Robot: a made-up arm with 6 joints. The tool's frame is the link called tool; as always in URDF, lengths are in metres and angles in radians. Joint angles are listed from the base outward. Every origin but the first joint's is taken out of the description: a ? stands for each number. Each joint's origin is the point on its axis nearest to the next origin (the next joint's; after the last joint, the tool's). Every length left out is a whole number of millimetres.
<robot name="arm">
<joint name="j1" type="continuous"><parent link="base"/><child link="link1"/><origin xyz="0.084 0 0.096" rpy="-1.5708 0 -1.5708"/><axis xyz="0 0 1"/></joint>
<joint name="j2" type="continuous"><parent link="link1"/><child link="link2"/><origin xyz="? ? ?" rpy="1.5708 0 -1.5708"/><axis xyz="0 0 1"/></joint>
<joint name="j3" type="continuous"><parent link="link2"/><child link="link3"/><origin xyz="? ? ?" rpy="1.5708 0 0"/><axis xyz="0 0 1"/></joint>
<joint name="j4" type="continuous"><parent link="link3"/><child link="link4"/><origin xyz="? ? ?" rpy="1.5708 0 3.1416"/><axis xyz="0 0 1"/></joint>
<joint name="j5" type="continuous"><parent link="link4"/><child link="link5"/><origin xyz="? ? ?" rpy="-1.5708 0 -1.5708"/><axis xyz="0 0 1"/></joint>
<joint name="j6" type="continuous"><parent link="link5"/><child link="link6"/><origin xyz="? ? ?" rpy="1.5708 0 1.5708"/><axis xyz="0 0 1"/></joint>
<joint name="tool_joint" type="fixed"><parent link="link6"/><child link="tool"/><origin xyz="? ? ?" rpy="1.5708 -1.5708 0"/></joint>
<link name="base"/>
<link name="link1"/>
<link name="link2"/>
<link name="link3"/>
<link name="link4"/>
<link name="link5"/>
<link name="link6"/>
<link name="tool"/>
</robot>
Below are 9 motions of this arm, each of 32 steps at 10 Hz.
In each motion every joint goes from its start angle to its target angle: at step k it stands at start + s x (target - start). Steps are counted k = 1, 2, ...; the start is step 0. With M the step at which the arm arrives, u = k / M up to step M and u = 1 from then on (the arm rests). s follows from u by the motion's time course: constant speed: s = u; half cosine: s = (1 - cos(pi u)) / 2; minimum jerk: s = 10 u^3 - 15 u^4 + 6 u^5.
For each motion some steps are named. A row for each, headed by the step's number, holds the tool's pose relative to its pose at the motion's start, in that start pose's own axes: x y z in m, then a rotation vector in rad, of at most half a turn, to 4 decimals.
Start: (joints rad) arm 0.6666 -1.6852 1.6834 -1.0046 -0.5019 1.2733
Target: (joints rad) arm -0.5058 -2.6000 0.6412 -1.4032 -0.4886 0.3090
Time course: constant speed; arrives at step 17
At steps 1, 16, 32:
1: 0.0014 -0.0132 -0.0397 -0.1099 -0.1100 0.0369
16: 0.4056 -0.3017 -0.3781 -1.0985 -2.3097 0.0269
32: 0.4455 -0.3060 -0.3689 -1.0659 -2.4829 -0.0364

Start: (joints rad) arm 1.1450 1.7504 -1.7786 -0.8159 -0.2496 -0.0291
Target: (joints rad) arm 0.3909 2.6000 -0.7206 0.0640 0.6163 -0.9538
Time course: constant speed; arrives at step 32
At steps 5, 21, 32:
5: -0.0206 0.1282 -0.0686 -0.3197 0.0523 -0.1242
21: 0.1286 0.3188 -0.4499 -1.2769 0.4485 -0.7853
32: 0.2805 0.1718 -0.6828 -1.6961 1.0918 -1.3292

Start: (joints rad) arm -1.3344 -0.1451 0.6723 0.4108 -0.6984 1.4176
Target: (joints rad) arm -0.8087 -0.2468 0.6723 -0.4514 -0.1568 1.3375
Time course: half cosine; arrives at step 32
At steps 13, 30, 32:
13: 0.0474 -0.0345 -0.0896 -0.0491 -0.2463 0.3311
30: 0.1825 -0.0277 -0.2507 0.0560 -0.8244 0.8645
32: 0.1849 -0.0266 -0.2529 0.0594 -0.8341 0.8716

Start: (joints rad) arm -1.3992 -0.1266 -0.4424 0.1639 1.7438 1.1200
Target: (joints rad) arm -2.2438 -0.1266 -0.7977 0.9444 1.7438 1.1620
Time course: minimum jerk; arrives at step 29
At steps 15, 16, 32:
15: -0.0158 -0.1318 -0.0212 -0.3686 -0.1847 0.2790
16: -0.0147 -0.1483 -0.0211 -0.4130 -0.2131 0.3085
32: 0.0038 -0.2493 -0.0071 -0.6916 -0.4206 0.4698

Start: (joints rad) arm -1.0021 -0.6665 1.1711 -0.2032 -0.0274 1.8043
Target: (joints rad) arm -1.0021 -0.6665 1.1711 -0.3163 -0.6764 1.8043
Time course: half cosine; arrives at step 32
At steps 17, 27, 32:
17: 0.0355 0.0201 0.1069 -0.0127 0.3607 -0.0230
27: 0.0833 0.0372 0.1726 -0.0353 0.6172 -0.0418
32: 0.0918 0.0400 0.1813 -0.0397 0.6557 -0.0449

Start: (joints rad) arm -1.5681 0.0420 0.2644 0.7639 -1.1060 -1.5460
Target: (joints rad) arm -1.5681 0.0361 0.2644 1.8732 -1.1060 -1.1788
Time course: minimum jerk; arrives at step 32
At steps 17, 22, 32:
17: -0.0097 -0.1420 0.0269 0.7550 0.0358 0.2764
22: 0.0014 -0.2039 0.0059 1.1063 0.0728 0.4081
32: 0.0138 -0.2389 -0.0190 1.3465 0.1063 0.5006

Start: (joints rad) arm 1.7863 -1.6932 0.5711 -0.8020 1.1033 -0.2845
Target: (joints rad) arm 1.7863 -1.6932 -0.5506 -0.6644 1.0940 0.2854
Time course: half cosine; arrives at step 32
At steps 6, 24, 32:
6: 0.0408 0.0030 0.0376 0.0675 0.0793 -0.0480
24: 0.4667 -0.1016 0.2016 0.6737 0.7163 -0.6236
32: 0.5421 -0.1429 0.1947 0.7805 0.8186 -0.7622

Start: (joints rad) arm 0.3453 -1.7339 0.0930 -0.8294 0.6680 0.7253
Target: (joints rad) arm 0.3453 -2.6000 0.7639 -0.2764 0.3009 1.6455
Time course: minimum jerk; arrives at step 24
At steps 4, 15, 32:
4: -0.0165 -0.0228 -0.0010 0.0247 0.0043 0.0344
15: -0.1308 -0.4637 -0.1318 0.3256 0.1067 0.5565
32: -0.0884 -0.6025 -0.2122 0.3819 0.1231 0.6675

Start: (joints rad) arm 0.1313 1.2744 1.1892 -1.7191 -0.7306 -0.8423
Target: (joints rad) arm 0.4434 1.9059 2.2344 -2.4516 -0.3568 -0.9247
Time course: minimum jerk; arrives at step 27
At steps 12, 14, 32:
12: -0.0807 0.0394 -0.0346 0.0419 -0.4511 -0.2888
14: -0.1092 0.0554 -0.0446 0.0762 -0.6109 -0.4192
32: -0.2218 0.1141 -0.0774 0.2923 -1.1482 -0.9168

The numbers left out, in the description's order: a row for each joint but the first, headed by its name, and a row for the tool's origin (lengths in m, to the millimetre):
j2: 0.248 0.045 0
j3: 0.02 -0.397 0
j4: 0.097 0.177 0
j5: 0.094 -0.197 0
j6: -0.316 -0.112 0
tool: -0.032 -0.136 0

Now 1 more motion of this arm.
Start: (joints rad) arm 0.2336 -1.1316 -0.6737 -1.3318 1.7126 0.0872
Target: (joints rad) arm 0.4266 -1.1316 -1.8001 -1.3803 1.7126 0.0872
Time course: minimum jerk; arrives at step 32
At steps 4, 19, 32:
4: 0.0074 0.0091 0.0019 0.0022 0.0011 -0.0195
19: 0.4323 0.2021 0.1037 0.1171 0.0682 -0.8133
32: 0.6775 0.1445 0.1563 0.1878 0.1217 -1.2069

